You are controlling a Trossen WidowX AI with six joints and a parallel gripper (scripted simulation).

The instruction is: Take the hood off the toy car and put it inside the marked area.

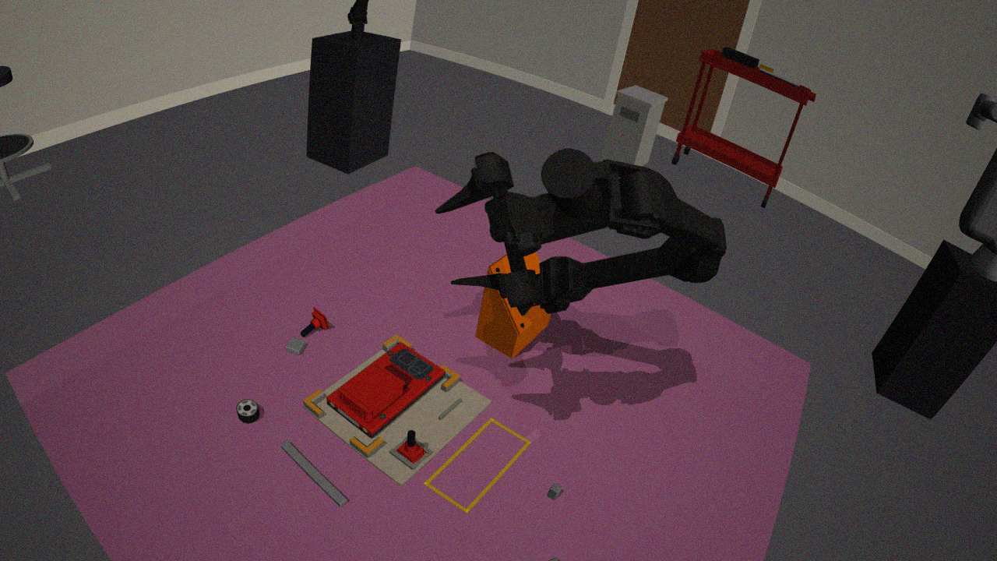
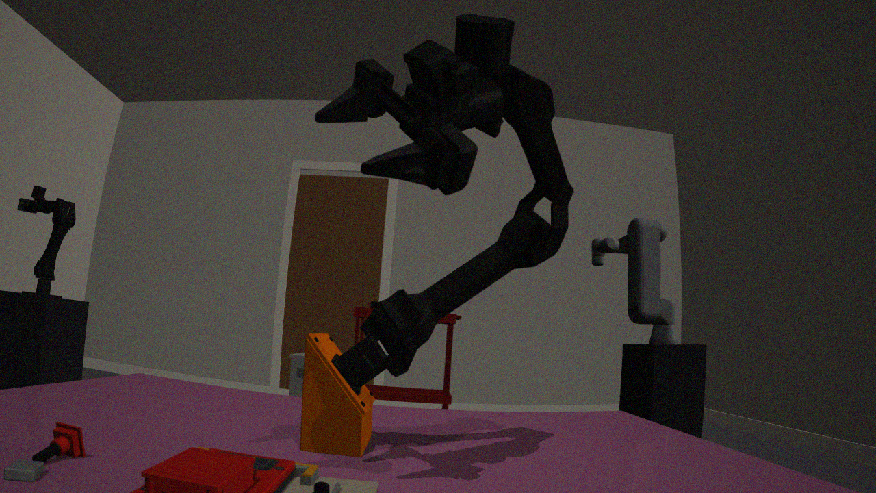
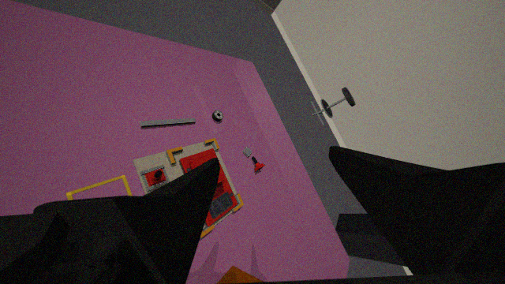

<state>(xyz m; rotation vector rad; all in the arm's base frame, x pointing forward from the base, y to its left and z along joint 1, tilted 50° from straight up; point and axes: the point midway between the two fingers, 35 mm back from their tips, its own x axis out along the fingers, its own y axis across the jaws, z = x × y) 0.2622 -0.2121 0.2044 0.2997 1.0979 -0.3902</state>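
My gripper tip is 320 mm above the red hood, 100 mm to the left of it and 20 mm short of it. Round my gripper tip: black wheel 350 mm below, 250 mm to the right, 190 mm ahead; beige base plate 350 mm below, 70 mm to the right; grey engine block 340 mm below, 90 mm to the right, 20 mm ahead.
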